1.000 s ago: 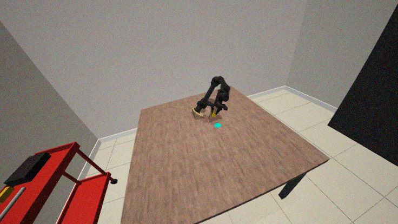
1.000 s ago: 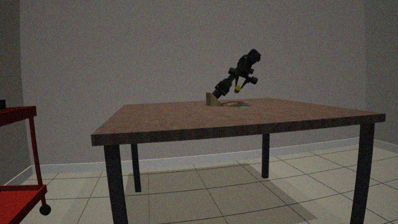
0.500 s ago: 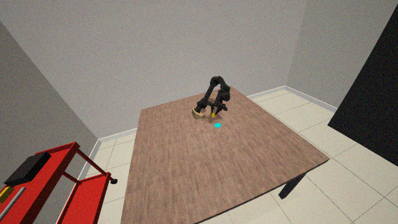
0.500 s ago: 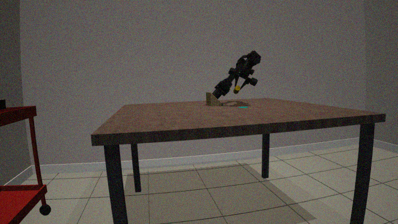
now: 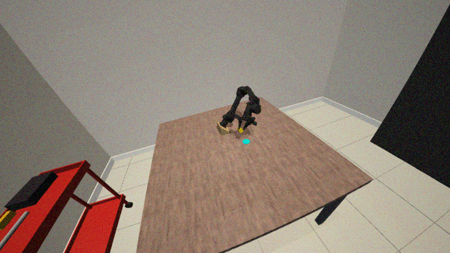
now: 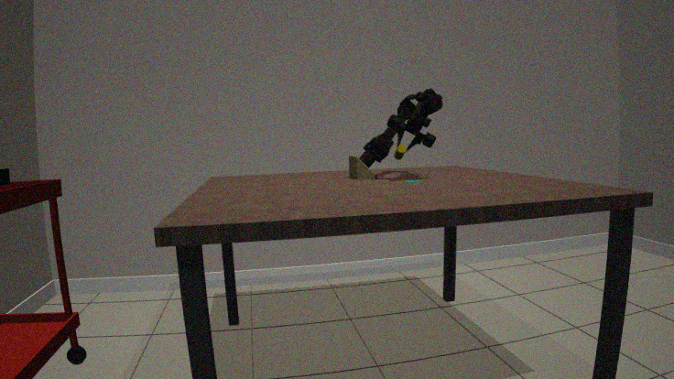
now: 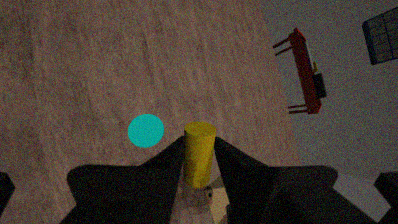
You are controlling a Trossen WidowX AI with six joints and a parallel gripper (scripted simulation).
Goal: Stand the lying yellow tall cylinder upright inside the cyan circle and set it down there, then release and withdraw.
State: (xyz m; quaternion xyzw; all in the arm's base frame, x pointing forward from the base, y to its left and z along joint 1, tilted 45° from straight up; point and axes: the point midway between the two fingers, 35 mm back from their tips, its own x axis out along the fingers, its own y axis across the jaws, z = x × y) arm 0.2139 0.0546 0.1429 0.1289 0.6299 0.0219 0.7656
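My gripper tip is 12 cm above the cyan circle, 3 cm to the right of it and 1 cm short of it. From my gripper tip the other things lie so: yellow cylinder: 2 cm behind, 1 cm below.
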